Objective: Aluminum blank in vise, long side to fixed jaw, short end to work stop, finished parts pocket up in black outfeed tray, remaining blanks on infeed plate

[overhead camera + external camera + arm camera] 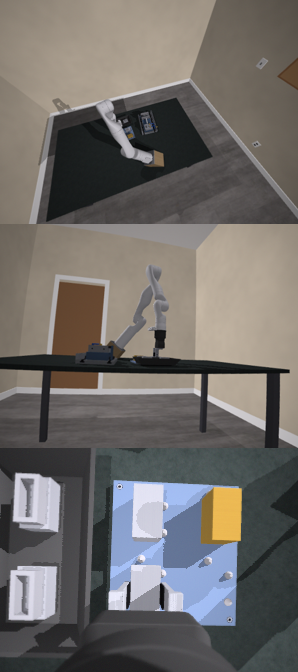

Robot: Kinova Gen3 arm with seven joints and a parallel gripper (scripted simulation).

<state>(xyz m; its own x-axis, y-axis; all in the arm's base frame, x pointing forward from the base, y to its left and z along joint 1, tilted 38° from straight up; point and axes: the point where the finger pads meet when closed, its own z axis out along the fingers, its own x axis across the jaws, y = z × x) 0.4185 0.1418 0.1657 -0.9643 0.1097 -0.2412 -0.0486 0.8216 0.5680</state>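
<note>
The bluish plate is 50 mm to the right of my hand, 50 mm below it and 40 mm behind it. Also, from my hand: vise (340 mm to the right, 20 mm ahead, 10 mm below); then yellow brass blank (100 mm to the right, 90 mm behind, 30 mm below).
</note>
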